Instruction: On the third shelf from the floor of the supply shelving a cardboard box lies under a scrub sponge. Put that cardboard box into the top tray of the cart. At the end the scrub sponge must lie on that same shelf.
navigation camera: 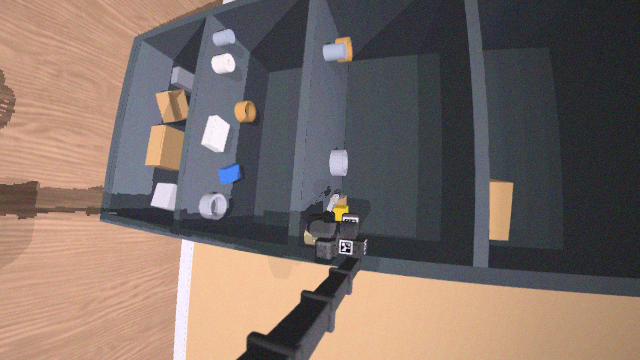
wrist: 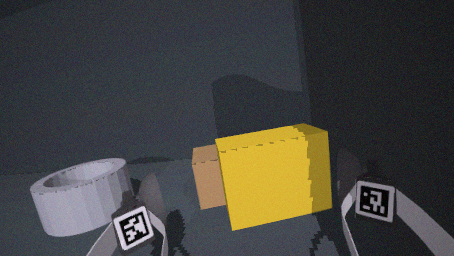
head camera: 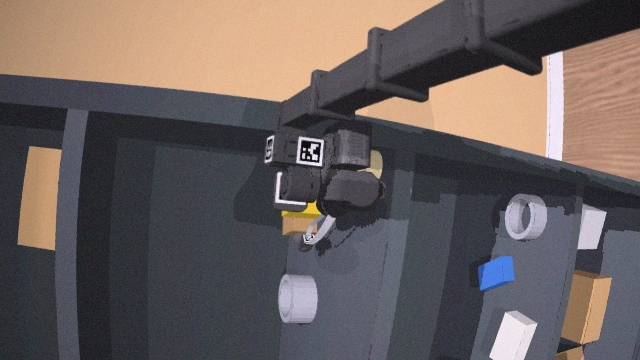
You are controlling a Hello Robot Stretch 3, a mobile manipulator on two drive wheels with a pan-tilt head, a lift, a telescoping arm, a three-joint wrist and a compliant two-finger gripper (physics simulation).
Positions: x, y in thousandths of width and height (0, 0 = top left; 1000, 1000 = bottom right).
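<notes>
The head camera gives me my gripper (head camera: 476, 562), together with a blue block (head camera: 777, 757) and a dark grey supply shelving (head camera: 260, 651). In the wrist view I see a cardboard box (wrist: 453, 639) and a yellow scrub sponge (wrist: 598, 686), and there is my gripper (wrist: 545, 709) as well. The blue block is out of frame in the wrist view, and a white box (navigation camera: 338, 365) is likewise out of frame in the wrist view. The navigation camera does show me that white box, and it shows the shelving (navigation camera: 674, 299) too.
</notes>
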